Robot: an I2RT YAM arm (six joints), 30 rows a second.
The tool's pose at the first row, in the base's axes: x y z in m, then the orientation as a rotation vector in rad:
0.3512 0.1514 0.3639 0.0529 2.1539 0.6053
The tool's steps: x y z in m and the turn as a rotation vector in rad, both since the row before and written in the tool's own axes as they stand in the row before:
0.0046 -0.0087 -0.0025 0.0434 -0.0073 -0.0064
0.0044 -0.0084 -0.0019 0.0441 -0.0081 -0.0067
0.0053 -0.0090 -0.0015 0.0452 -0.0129 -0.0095
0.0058 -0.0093 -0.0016 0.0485 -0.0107 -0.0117
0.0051 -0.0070 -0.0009 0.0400 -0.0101 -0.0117
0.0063 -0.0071 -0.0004 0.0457 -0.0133 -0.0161
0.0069 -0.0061 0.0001 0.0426 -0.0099 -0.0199
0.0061 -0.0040 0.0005 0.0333 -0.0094 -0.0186
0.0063 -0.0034 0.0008 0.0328 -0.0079 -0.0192
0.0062 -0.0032 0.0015 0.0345 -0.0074 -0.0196
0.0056 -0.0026 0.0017 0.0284 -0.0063 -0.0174
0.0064 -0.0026 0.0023 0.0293 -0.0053 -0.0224
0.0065 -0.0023 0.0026 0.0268 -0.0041 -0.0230
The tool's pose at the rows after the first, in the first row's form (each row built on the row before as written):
0.3480 0.1439 0.3579 0.0717 2.1594 0.5539
0.3451 0.1367 0.3521 0.0906 2.1634 0.5014
0.3418 0.1293 0.3454 0.1081 2.1619 0.4454
0.3379 0.1216 0.3385 0.1245 2.1623 0.3850
0.3346 0.1159 0.3328 0.1359 2.1605 0.3339
0.3308 0.1104 0.3260 0.1461 2.1557 0.2738
0.3270 0.1059 0.3189 0.1500 2.1528 0.2154
0.3239 0.1032 0.3128 0.1498 2.1483 0.1679
0.3210 0.1010 0.3066 0.1485 2.1446 0.1208
0.3187 0.0988 0.3002 0.1477 2.1410 0.0718
0.3169 0.0970 0.2943 0.1457 2.1374 0.0308
0.3152 0.0951 0.2875 0.1389 2.1346 -0.0140
0.3137 0.0933 0.2805 0.1300 2.1324 -0.0563

